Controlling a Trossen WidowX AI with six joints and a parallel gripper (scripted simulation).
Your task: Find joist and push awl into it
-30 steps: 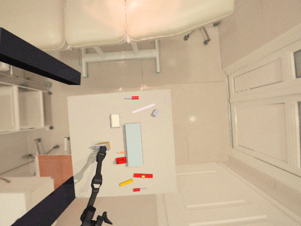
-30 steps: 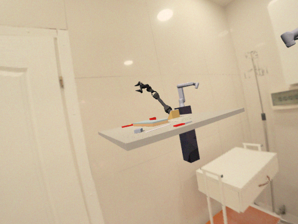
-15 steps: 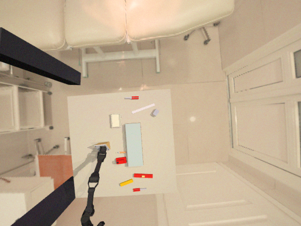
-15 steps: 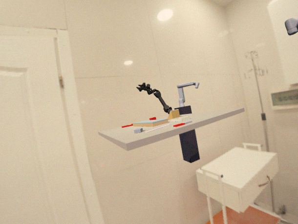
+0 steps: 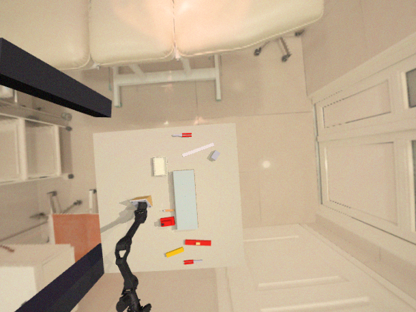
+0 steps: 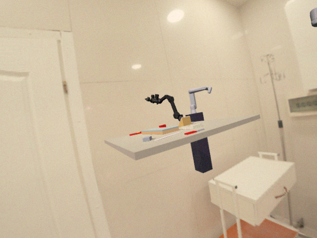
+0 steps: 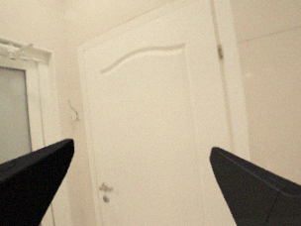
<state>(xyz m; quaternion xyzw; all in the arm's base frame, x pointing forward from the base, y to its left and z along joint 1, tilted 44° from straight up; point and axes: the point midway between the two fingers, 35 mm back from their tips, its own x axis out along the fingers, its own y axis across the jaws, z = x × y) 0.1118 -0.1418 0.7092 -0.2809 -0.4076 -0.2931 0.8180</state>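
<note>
My gripper tip is 44 cm to the right of the stud finder, 44 cm above it and 1 cm past it. Also, from my gripper tip: yellow block (47 cm below, 16 cm to the left, 8 cm ahead); awl (54 cm to the left, 47 cm below, 1 cm behind); red level (47 cm below, 29 cm ahead, 26 cm to the left).
</note>
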